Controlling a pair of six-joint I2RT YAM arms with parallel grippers.
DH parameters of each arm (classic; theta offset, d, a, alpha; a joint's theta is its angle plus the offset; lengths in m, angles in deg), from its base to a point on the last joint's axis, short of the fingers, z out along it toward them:
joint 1: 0 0.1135 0.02 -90
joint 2: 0 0 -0.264 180
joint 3: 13.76 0 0.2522 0
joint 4: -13.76 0 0.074 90
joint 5: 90 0 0 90
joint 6: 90 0.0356 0 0
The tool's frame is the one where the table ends.
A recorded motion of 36 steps. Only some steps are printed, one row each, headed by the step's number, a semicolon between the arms.
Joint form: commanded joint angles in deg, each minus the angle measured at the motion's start. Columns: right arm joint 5, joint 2, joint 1, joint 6, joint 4, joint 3; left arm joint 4, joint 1, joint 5, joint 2, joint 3, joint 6.
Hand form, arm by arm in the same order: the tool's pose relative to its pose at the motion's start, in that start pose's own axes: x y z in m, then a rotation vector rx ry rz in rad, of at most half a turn. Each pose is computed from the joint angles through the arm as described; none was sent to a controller.
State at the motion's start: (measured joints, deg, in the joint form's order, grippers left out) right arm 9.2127 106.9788 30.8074 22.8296 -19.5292 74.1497; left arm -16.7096 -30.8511 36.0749 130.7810 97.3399 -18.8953
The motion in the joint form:
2: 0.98 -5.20 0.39 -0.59 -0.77 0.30; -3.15 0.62 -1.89 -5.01 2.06 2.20
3: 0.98 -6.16 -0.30 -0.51 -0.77 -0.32; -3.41 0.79 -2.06 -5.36 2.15 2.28
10: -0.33 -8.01 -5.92 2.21 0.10 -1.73; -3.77 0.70 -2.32 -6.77 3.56 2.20
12: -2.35 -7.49 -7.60 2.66 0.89 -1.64; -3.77 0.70 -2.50 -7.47 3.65 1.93
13: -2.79 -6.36 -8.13 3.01 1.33 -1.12; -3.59 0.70 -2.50 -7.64 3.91 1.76
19: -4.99 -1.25 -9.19 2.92 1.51 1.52; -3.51 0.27 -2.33 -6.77 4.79 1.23
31: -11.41 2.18 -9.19 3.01 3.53 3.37; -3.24 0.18 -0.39 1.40 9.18 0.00
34: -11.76 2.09 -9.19 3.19 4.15 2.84; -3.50 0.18 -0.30 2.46 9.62 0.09
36: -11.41 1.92 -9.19 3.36 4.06 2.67; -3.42 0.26 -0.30 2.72 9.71 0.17
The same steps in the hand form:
2: -0.0141 0.0023 -0.0335 -0.0198 -0.0808 -0.0015; -0.0209 -0.0263 -0.0356 -0.0197 -0.0700 0.0712
3: -0.0151 -0.0031 -0.0370 -0.0143 -0.0878 0.0100; -0.0222 -0.0271 -0.0386 -0.0233 -0.0752 0.0725
10: -0.0262 -0.0392 -0.0403 0.0169 -0.1143 0.1333; -0.0308 -0.0396 -0.0500 -0.0162 -0.1092 0.0966
12: -0.0298 -0.0483 -0.0364 0.0003 -0.1123 0.1619; -0.0328 -0.0436 -0.0545 -0.0155 -0.1211 0.0996
13: -0.0316 -0.0508 -0.0306 -0.0002 -0.1084 0.1743; -0.0345 -0.0456 -0.0562 -0.0126 -0.1294 0.1028
19: -0.0342 -0.0545 -0.0049 -0.0102 -0.0608 0.1821; -0.0354 -0.0468 -0.0510 -0.0049 -0.1250 0.0991
31: -0.0366 -0.0486 0.0119 -0.1179 -0.0285 0.1802; -0.0334 -0.0180 -0.0116 0.0128 -0.0649 0.0446
34: -0.0351 -0.0487 0.0125 -0.1248 -0.0291 0.1831; -0.0317 -0.0134 -0.0063 0.0102 -0.0526 0.0371
36: -0.0346 -0.0491 0.0119 -0.1186 -0.0296 0.1863; -0.0316 -0.0117 -0.0054 0.0091 -0.0523 0.0368

